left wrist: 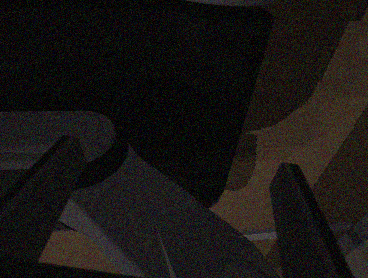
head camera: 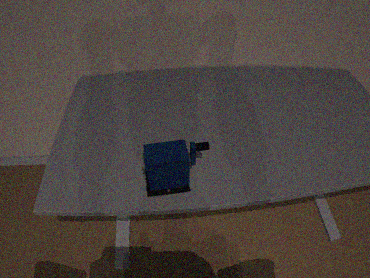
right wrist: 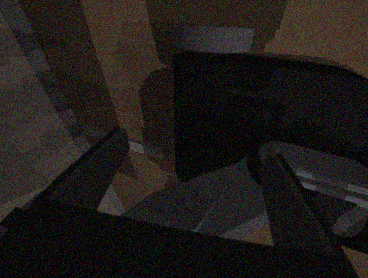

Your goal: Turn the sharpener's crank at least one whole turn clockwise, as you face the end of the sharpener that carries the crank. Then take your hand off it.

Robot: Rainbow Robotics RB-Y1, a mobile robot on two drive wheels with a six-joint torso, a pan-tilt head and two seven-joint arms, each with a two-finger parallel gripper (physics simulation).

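Frame: origin at the robot's base, x ahead, y left, z up, level; metres.
Where they show: left gripper, fingertip midpoint: [left wrist: 177,161]; right gripper, fingertip midpoint: [right wrist: 194,149].
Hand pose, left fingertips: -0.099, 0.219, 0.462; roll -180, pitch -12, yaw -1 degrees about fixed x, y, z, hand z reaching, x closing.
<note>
Things, the pixels of their centre, and the offset from my left fingertips, as dx, dy, dz. "spot": a spot on its surface instead. Level surfaces: height alone.
- blue sharpener at a spot on its surface: [head camera: 167,165] spot: +0.393, -0.181, +0.375
- grey table at its surface level: dz +0.258
- black handle at a spot on its surface: [head camera: 202,146] spot: +0.434, -0.274, +0.397
The blue sharpener [head camera: 167,165] stands on the grey table [head camera: 280,140], left of the middle and near the front edge in the head camera view. Its crank [head camera: 193,154] is on the right-hand end, with the black handle [head camera: 202,146] pointing right at the far end of the crank arm. My left gripper [left wrist: 177,161] is open, with its two fingers wide apart. My right gripper [right wrist: 194,149] is open too. Neither gripper shows in the head camera view, and the sharpener does not show in the wrist views. No finger touches the crank.
The table's front edge [head camera: 240,205] runs across the lower head view, with white table legs [head camera: 123,240] [head camera: 327,220] below it on the brown floor. My dark robot base [left wrist: 165,75] [right wrist: 220,110] fills much of both wrist views. A pale wall stands behind the table.
</note>
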